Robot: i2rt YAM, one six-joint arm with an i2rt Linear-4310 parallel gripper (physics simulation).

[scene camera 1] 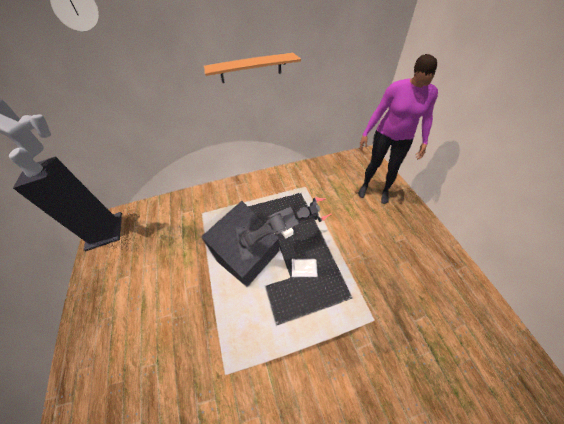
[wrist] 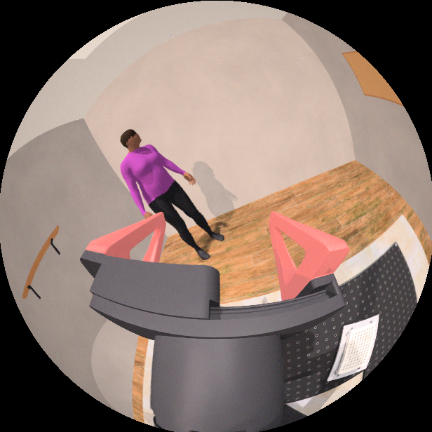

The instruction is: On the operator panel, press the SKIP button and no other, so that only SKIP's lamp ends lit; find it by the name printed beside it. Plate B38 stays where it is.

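Where they show: gripper, fingertip midpoint: [scene camera 1: 328,206]; arm's base at its link origin: [scene camera 1: 244,242].
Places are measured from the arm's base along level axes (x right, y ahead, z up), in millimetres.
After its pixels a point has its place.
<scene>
My gripper [scene camera 1: 324,208] {x 28, y 541, z 120 mm} [wrist: 216,217] is open and empty, with its two pink fingers wide apart. It is held out past the far end of the black perforated board, pointing toward the standing person. A white plate with a grid of small dots [scene camera 1: 304,268] {x 214, y 314, z -205 mm} [wrist: 356,347], in a pale frame, lies on the board; no label can be read, so I cannot tell if it is B38. A small white object [scene camera 1: 287,232] {x -69, y 311, z -178 mm} shows beside the arm in the scene view, too small to identify. I cannot make out the operator panel, the SKIP name, the buttons or any lamp.
The black perforated board [scene camera 1: 310,300] {x 410, y 265, z -231 mm} [wrist: 395,280] lies on a pale tabletop [scene camera 1: 250,345] {x 512, y -157, z -243 mm}. The arm stands on a dark block [scene camera 1: 225,240] {x -31, y -98, z 44 mm}. A person in a purple top [scene camera 1: 402,107] [wrist: 150,172] stands beyond the table. A dark pedestal [scene camera 1: 70,210] bears a pale arm at the left.
</scene>
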